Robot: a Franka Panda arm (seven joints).
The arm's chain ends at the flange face. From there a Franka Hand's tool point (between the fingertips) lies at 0.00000 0.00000 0.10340 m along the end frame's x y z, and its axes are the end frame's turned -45 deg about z.
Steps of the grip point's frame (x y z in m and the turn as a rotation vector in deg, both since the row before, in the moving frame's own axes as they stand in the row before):
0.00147 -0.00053 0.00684 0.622 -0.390 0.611
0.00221 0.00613 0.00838 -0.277 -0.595 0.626
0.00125 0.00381 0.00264 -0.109 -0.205 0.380
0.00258 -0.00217 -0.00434 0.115 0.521 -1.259
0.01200 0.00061 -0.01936 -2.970 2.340 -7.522
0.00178 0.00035 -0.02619 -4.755 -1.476 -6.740
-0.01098 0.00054 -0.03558 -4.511 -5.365 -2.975
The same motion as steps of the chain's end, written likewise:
0.00195 -0.00111 0.00685 0.164 -0.716 0.611
0.00631 0.00166 0.00839 -0.617 -0.225 0.626
0.00370 0.00141 0.00264 -0.222 -0.068 0.380
-0.00022 -0.00254 -0.00434 0.450 0.287 -1.259
0.00211 -0.00841 -0.01914 -0.445 3.755 -7.522
-0.00313 -0.00869 -0.02580 -4.406 2.319 -6.740
-0.00662 -0.00445 -0.03481 -6.983 -0.604 -2.975

